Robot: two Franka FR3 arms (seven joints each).
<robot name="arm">
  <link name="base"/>
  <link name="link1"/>
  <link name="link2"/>
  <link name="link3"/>
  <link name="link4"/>
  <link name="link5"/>
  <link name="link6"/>
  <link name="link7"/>
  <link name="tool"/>
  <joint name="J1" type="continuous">
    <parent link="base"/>
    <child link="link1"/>
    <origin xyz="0 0 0.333" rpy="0 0 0"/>
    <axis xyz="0 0 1"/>
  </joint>
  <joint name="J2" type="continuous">
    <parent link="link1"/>
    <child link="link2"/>
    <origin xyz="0 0 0" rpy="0 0 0"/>
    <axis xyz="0 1 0"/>
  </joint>
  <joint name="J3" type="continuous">
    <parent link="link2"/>
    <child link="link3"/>
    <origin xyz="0 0 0.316" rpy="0 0 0"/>
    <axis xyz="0 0 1"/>
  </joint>
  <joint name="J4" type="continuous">
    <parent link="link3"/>
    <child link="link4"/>
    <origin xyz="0.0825 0 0" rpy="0 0 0"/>
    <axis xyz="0 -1 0"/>
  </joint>
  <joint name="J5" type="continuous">
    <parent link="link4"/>
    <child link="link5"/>
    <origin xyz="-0.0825 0 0.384" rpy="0 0 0"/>
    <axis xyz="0 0 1"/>
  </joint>
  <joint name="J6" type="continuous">
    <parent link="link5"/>
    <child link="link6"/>
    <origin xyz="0 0 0" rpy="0 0 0"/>
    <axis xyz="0 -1 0"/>
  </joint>
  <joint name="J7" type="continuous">
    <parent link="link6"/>
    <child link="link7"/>
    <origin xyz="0.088 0 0" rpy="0 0 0"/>
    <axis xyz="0 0 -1"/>
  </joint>
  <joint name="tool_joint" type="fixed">
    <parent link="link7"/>
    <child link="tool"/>
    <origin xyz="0 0 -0.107" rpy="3.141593 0 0"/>
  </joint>
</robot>
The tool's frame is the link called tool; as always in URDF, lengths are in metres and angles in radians. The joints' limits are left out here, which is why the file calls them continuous.
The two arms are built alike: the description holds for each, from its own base.
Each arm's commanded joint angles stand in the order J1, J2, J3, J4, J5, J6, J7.
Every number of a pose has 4 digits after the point.
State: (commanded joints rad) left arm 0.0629 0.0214 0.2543 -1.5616 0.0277 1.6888 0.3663; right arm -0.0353 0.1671 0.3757 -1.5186 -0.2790 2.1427 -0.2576
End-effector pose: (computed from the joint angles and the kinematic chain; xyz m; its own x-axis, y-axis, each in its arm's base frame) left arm 0.5439 0.1797 0.6283 0.9947 -0.0540 0.0873 -0.0481 -0.9965 -0.0689; right arm 0.6214 0.1858 0.6194 0.6849 0.6278 0.3698 0.5407 -0.7782 0.3195
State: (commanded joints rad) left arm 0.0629 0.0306 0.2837 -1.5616 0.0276 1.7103 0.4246; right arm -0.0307 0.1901 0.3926 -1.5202 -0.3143 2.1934 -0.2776
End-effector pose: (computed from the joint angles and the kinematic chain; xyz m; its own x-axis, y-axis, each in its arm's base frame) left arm 0.5431 0.1962 0.6255 0.9921 -0.0842 0.0935 -0.0766 -0.9937 -0.0819; right arm 0.6263 0.1992 0.6117 0.6373 0.6716 0.3779 0.5706 -0.7409 0.3543
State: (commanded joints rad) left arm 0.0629 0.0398 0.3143 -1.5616 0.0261 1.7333 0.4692; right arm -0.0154 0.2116 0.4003 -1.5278 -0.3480 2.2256 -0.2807
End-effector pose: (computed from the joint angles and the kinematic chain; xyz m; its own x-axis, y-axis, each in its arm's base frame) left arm 0.5417 0.2132 0.6229 0.9898 -0.0997 0.1016 -0.0902 -0.9914 -0.0945; right arm 0.6287 0.2138 0.5990 0.6061 0.7035 0.3712 0.5942 -0.7107 0.3766
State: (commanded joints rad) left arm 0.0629 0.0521 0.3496 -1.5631 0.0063 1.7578 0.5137; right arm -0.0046 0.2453 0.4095 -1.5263 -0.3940 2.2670 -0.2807
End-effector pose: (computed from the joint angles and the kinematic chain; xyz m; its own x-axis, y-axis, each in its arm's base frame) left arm 0.5402 0.2312 0.6181 0.9875 -0.1081 0.1146 -0.0977 -0.9909 -0.0924; right arm 0.6350 0.2267 0.5845 0.5705 0.7341 0.3683 0.6127 -0.6790 0.4044
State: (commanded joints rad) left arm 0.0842 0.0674 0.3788 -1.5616 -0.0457 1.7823 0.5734; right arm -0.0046 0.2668 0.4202 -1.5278 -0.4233 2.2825 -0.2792
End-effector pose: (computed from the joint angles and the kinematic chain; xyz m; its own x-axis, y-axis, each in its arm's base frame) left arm 0.5363 0.2550 0.6132 0.9835 -0.1107 0.1435 -0.1018 -0.9925 -0.0680; right arm 0.6385 0.2330 0.5728 0.5554 0.7509 0.3572 0.6248 -0.6603 0.4166
